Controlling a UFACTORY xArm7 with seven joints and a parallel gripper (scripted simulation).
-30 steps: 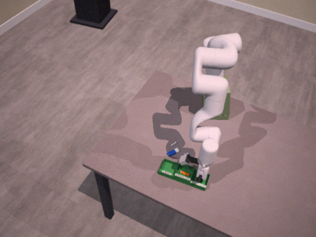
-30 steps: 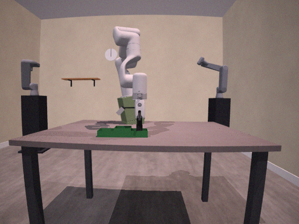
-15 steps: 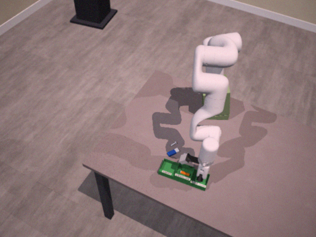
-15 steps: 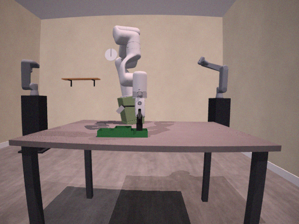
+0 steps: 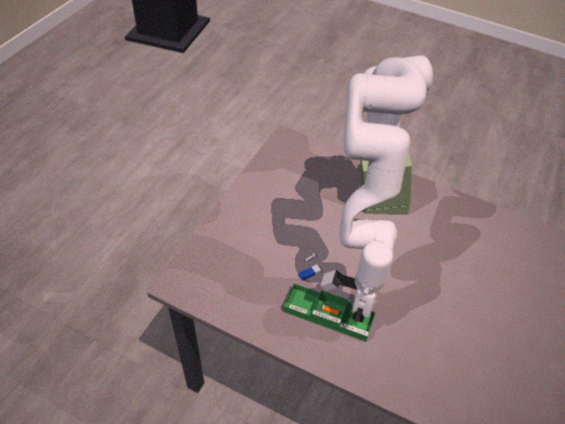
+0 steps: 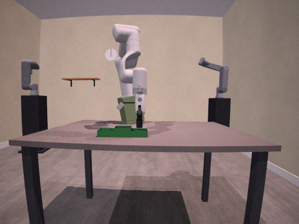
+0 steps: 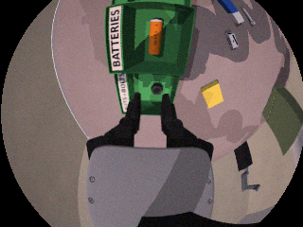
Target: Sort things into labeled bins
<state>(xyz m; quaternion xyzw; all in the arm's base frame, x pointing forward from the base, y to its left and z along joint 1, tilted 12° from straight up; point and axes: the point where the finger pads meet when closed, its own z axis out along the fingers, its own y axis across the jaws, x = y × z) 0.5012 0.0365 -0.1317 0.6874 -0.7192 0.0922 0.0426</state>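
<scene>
The black round piece lies 10 mm behind my hand and 50 mm below it. Round my hand: yellow piece (120 mm behind, 10 mm to the left, 60 mm below); grey thing (120 mm behind, 110 mm to the right, 60 mm below); orange thing (80 mm to the right, 50 mm below).
</scene>
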